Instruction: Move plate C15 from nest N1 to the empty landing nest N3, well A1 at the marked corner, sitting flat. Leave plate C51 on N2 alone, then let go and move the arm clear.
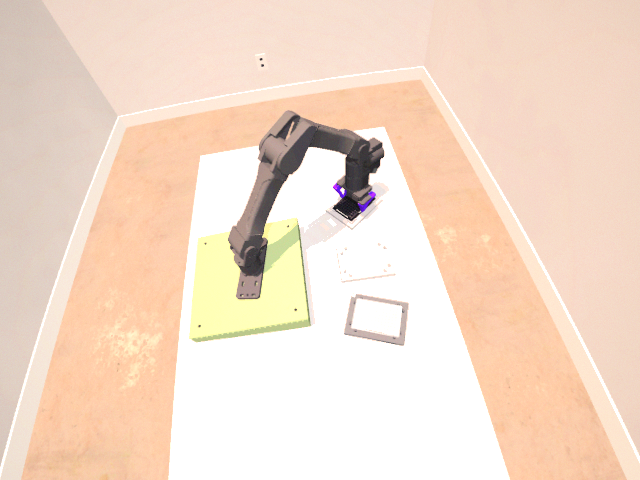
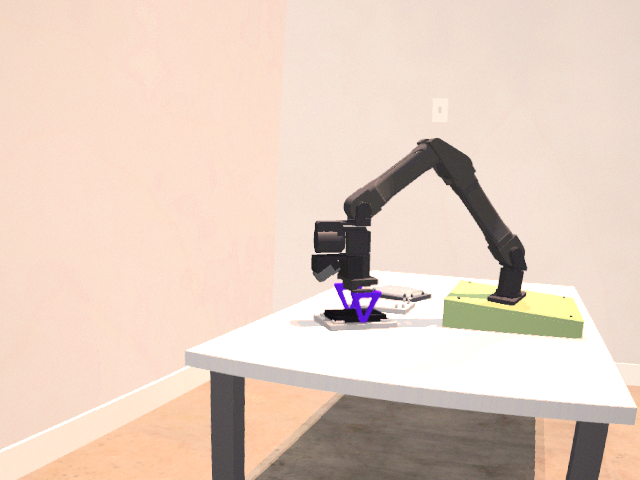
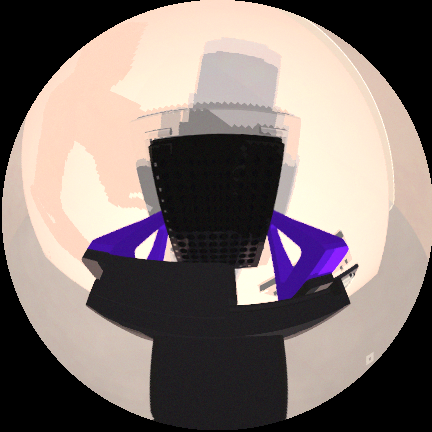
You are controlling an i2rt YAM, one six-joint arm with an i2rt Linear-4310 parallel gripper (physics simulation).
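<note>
The black well plate C15 lies flat on the white nest N1 at the far right of the table. My gripper points straight down over it. Its purple fingers press against the plate's two long sides, so it is shut on the plate. The plate rests on the nest. A white slab with small dots lies nearer the front. A grey frame nest lies in front of that. I cannot read any labels.
The arm stands on a yellow-green base block at the left of the white table. Walls stand well back from the table on all sides.
</note>
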